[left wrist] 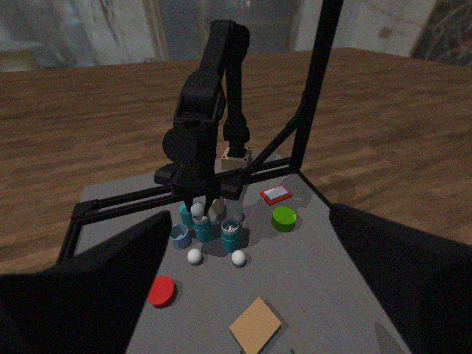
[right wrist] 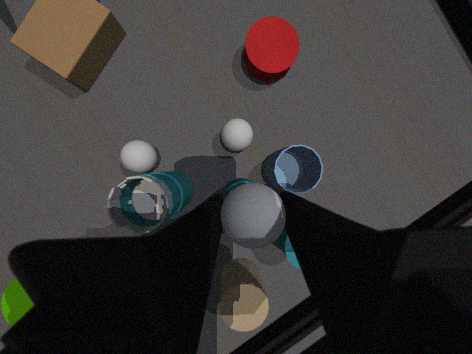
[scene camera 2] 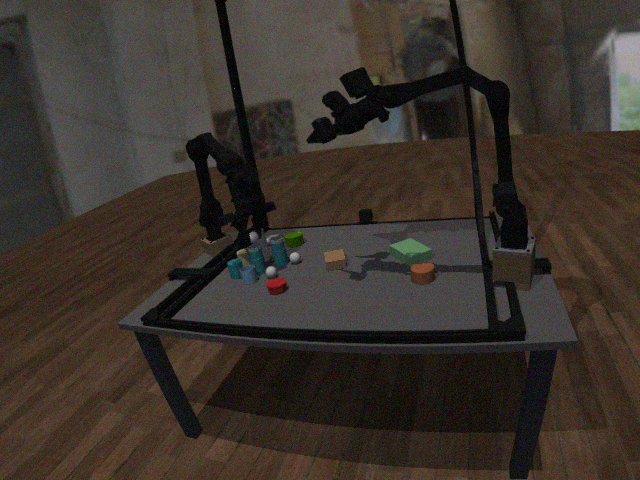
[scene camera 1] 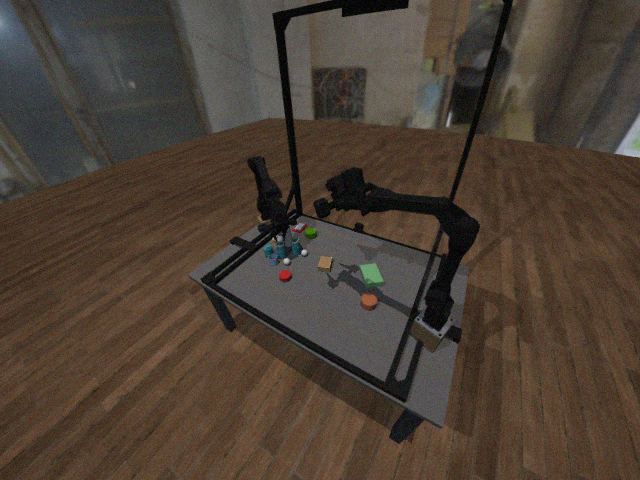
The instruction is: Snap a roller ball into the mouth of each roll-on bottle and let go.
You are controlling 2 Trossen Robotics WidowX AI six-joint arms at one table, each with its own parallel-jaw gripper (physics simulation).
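Places are measured from the left arm's base along level axes (x down, y right, z back), in centimetres.
Where they show: left gripper, between the fingertips: [left wrist: 250,214] [scene camera 2: 317,138] [scene camera 1: 323,200]; right gripper, between the fingertips: [left wrist: 197,213] [right wrist: 251,199] [scene camera 2: 254,240] [scene camera 1: 280,241]; left arm's base, origin of its link: [scene camera 2: 515,243] [scene camera 1: 434,319]; right arm's base, origin of its link: [left wrist: 236,152] [scene camera 2: 215,237] [scene camera 1: 266,217].
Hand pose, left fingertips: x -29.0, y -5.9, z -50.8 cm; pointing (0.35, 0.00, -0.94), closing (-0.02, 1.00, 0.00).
Things, the pixels of their top centre, and the offset from my left fingertips.
- white roller ball, centre of its top: [right wrist: 258,224] [left wrist: 197,204] [scene camera 2: 251,232] dx +25.3, dy -9.3, dz -24.1 cm
- upright teal roll-on bottle, centre of its top: [left wrist: 200,214] [scene camera 2: 253,246] [scene camera 1: 280,243] dx +30.2, dy -9.2, dz -25.0 cm
- second teal bottle, centre of its top: [right wrist: 137,205] [left wrist: 229,224] [scene camera 2: 276,238] [scene camera 1: 295,239] dx +30.2, dy -1.9, dz -21.8 cm
- light blue cup, centre of its top: [right wrist: 298,169] [left wrist: 178,231] [scene camera 2: 247,268] [scene camera 1: 273,256] dx +34.7, dy -15.3, dz -23.3 cm
- short teal cylinder, centre of its top: [right wrist: 309,246] [left wrist: 187,208] [scene camera 2: 234,261] [scene camera 1: 267,247] dx +34.1, dy -14.0, dz -30.7 cm
- beige cap, centre of its top: [right wrist: 244,307] [left wrist: 215,197] [scene camera 2: 242,251] dx +34.2, dy -6.3, dz -34.5 cm
- red disc, centre of its top: [right wrist: 272,44] [left wrist: 160,289] [scene camera 2: 275,282] [scene camera 1: 284,274] dx +36.6, dy -17.0, dz -10.3 cm
- green disc, centre of its top: [right wrist: 36,304] [left wrist: 284,215] [scene camera 2: 293,235] [scene camera 1: 310,231] dx +35.7, dy +13.3, dz -28.4 cm
- red-framed tile, centre of its top: [left wrist: 276,192] [scene camera 1: 299,226] dx +37.8, dy +13.4, dz -39.8 cm
- tan block, centre of its top: [right wrist: 59,25] [left wrist: 255,325] [scene camera 2: 334,255] [scene camera 1: 325,261] dx +36.2, dy +2.6, dz -3.4 cm
- green block, centre of its top: [scene camera 2: 410,247] [scene camera 1: 371,273] dx +36.2, dy +13.2, dz +17.1 cm
- orange disc, centre of its top: [scene camera 2: 422,267] [scene camera 1: 369,299] dx +35.7, dy +0.6, dz +26.4 cm
My right gripper [scene camera 1: 279,235] [scene camera 2: 253,233] [left wrist: 197,213] is shut on a white roller ball [left wrist: 197,210] [right wrist: 252,214]. It holds the ball right over the mouth of an upright teal roll-on bottle [left wrist: 203,230] [scene camera 1: 282,250] [scene camera 2: 256,260]. Whether the ball touches the mouth I cannot tell. A second teal bottle [left wrist: 230,236] [right wrist: 147,200] [scene camera 2: 279,253] stands beside it with an open mouth. Two loose white balls [left wrist: 194,256] [left wrist: 239,257] [right wrist: 237,135] [right wrist: 139,156] lie on the table in front of the bottles. My left gripper [scene camera 1: 322,208] [scene camera 2: 315,136] is open and empty, high above the table's middle.
A light blue cup [left wrist: 180,236] [right wrist: 298,168], a short teal cylinder [left wrist: 185,215] and a beige cap [right wrist: 243,302] crowd the bottles. Nearby lie a red disc [left wrist: 161,291], a green disc [left wrist: 284,218], a red-framed tile [left wrist: 275,194], a tan block [left wrist: 255,324], a green block [scene camera 1: 371,274] and an orange disc [scene camera 1: 369,302].
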